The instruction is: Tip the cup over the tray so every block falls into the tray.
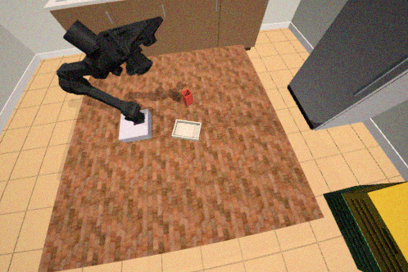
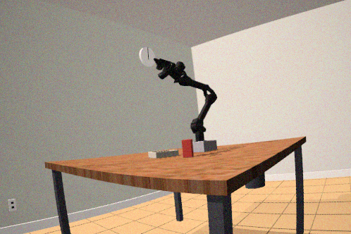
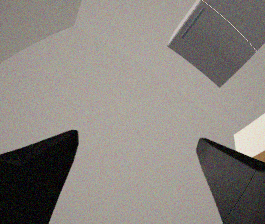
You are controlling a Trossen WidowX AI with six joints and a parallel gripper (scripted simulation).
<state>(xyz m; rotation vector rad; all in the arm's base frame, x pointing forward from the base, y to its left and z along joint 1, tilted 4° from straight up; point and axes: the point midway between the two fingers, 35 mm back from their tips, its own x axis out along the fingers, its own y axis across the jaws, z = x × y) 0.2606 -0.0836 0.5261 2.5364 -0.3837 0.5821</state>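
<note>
My gripper tip is 50 mm short of the purple block, 200 mm to the right of it and 580 mm above it. Also, from my gripper tip: shallow cream tray (10 mm to the right, 620 mm below); then red square cup (50 mm ahead, 200 mm to the left, 600 mm below).
</note>
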